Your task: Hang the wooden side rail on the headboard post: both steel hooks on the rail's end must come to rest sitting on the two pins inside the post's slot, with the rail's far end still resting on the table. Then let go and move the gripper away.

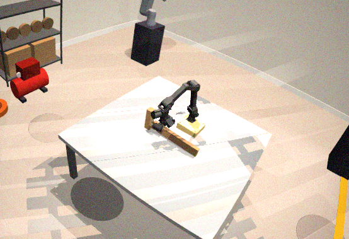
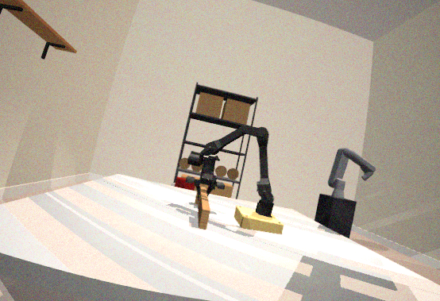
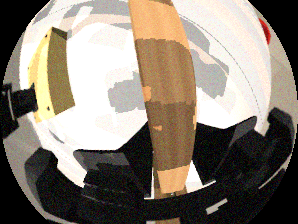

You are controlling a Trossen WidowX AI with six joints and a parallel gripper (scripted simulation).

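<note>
Now: the wooden headboard post 12 cm to the right of my gripper tip and 4 cm above it.
</note>
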